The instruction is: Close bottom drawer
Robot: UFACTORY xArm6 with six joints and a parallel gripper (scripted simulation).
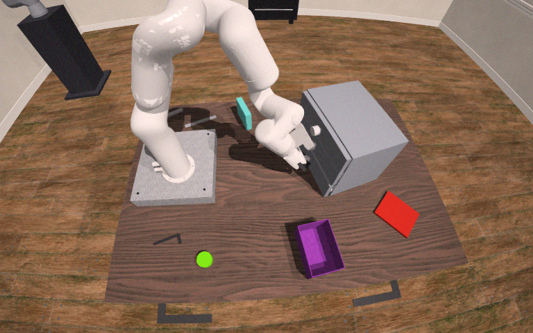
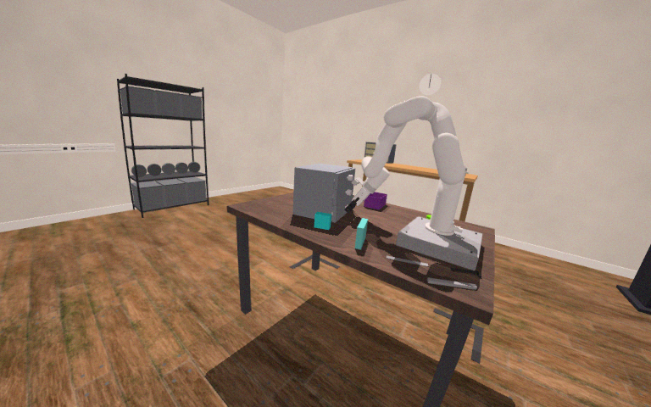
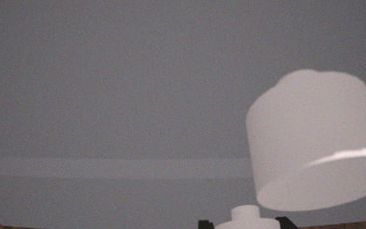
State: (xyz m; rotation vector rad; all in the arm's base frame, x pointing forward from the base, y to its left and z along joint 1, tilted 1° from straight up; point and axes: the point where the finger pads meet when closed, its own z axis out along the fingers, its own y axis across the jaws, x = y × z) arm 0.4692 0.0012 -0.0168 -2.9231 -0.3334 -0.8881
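Right now my hand is 130 mm short of the bottom drawer, 30 mm to the right of it and 20 mm above it. Round my hand: purple bin (330 mm to the right, 30 mm below, 10 mm behind); then teal cube (250 mm to the left, 10 mm below); then red flat block (330 mm ahead, 240 mm to the right, 40 mm below).
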